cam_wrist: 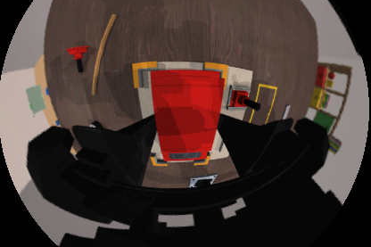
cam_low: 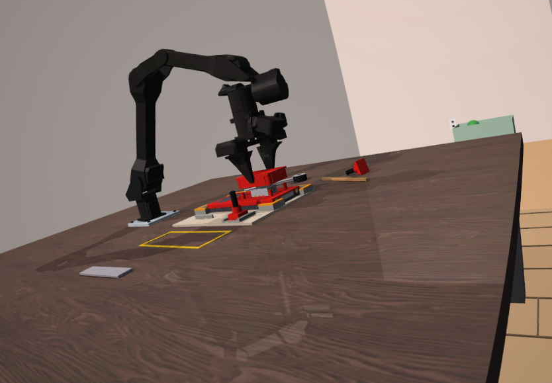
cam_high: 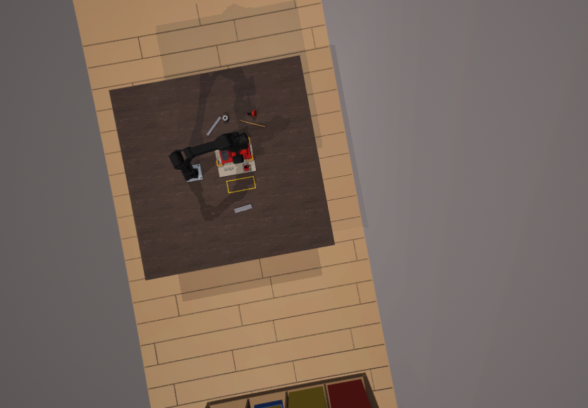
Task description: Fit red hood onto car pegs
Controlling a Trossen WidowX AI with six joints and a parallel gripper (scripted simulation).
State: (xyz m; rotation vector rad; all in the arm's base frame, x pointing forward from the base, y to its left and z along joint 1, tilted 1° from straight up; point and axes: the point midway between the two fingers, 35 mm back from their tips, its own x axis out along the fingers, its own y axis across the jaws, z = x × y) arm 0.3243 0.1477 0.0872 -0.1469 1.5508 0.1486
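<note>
My gripper tip is 10 mm below the red hood. Also, from my gripper tip: cream jig plate: 50 mm below, 40 mm behind, 20 mm to the right; wooden stick: 190 mm to the left, 70 mm ahead, 60 mm below; grey engine block: 40 mm below.
</note>
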